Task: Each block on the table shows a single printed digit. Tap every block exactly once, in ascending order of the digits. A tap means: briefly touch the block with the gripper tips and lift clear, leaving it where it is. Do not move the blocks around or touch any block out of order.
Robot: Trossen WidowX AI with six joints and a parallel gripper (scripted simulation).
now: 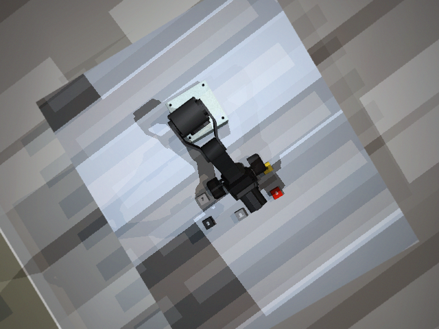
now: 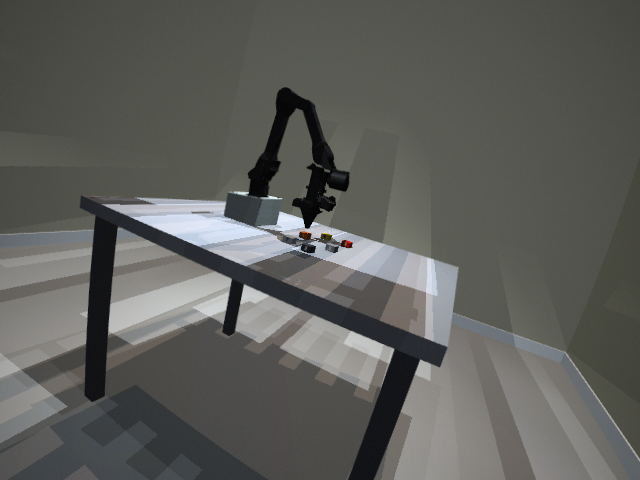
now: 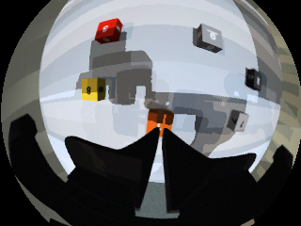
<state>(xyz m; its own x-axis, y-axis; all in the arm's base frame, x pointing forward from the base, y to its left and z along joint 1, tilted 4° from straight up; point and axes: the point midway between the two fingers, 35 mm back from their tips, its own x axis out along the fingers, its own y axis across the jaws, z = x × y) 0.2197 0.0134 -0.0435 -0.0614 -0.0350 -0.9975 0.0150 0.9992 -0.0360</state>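
The orange block is 30 mm below my gripper tip. From my gripper tip the other things lie so: grey block: 130 mm ahead, 60 mm to the right, 30 mm below; yellow block: 40 mm ahead, 100 mm to the left, 30 mm below; white block: 10 mm ahead, 140 mm to the right, 30 mm below.
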